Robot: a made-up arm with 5 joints. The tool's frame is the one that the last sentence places.
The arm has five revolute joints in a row. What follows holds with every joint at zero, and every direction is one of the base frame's.
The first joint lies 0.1 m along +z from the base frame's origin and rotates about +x.
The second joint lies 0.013 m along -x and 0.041 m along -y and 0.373 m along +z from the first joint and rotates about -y.
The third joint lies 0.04 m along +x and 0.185 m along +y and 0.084 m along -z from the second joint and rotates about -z.
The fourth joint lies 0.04 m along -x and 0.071 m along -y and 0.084 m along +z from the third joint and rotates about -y.
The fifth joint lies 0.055 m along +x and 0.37 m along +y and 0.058 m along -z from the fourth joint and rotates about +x.
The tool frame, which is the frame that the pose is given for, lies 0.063 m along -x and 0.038 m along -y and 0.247 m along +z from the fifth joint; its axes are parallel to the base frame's.
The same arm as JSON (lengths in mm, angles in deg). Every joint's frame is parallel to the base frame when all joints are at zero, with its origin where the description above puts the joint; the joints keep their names.
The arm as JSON. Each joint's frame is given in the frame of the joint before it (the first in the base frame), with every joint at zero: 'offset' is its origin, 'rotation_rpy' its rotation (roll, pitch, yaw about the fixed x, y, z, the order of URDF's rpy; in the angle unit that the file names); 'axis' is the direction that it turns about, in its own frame. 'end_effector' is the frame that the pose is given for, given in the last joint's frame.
{"length_unit": "mm", "angle_unit": "deg", "chain": [{"id": "joint 1", "offset": [0.0, 0.0, 100.0], "rotation_rpy": [0.0, 0.0, 0.0], "axis": "+x"}, {"id": "joint 2", "offset": [-13.0, -41.0, 373.0], "rotation_rpy": [0.0, 0.0, 0.0], "axis": "-y"}, {"id": "joint 3", "offset": [40.0, 185.0, -84.0], "rotation_rpy": [0.0, 0.0, 0.0], "axis": "-z"}, {"id": "joint 4", "offset": [-40.0, -71.0, 84.0], "rotation_rpy": [0.0, 0.0, 0.0], "axis": "-y"}, {"id": "joint 5", "offset": [55.0, 370.0, -58.0], "rotation_rpy": [0.0, 0.0, 0.0], "axis": "+x"}], "end_effector": {"offset": [-63.0, -38.0, 247.0], "rotation_rpy": [0.0, 0.0, 0.0]}}
